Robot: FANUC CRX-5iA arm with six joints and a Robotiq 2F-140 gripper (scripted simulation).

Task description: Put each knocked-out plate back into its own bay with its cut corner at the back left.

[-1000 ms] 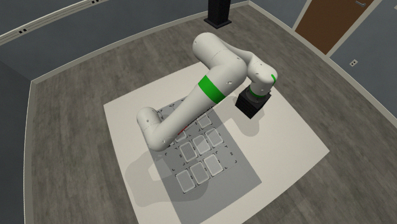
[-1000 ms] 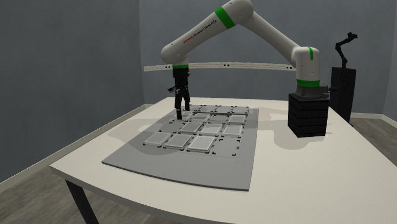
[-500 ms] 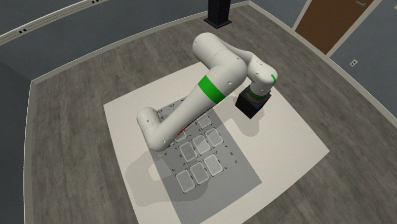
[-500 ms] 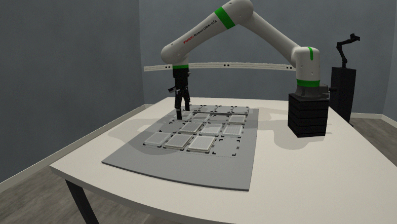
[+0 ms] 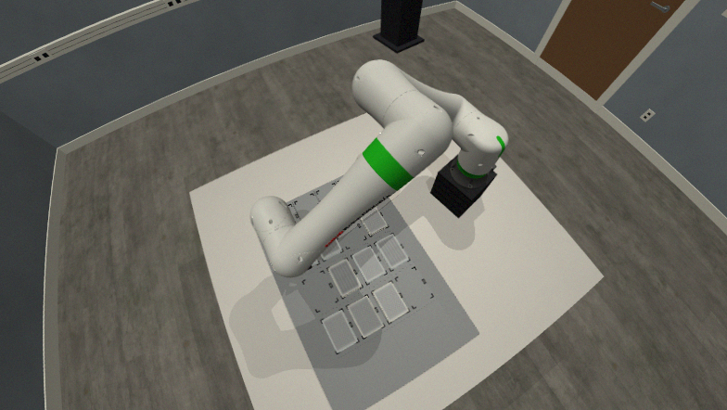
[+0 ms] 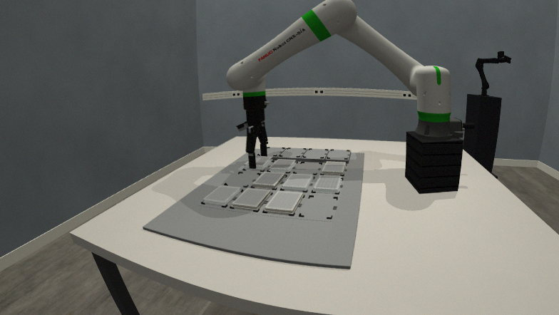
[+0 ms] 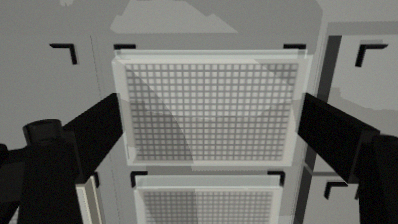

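Now: the label 43 50 mm behind my hand, 10 mm to the left of it and 30 mm below it. Also, from my hand: plate 190 mm behind, 190 mm to the left, 20 mm below.
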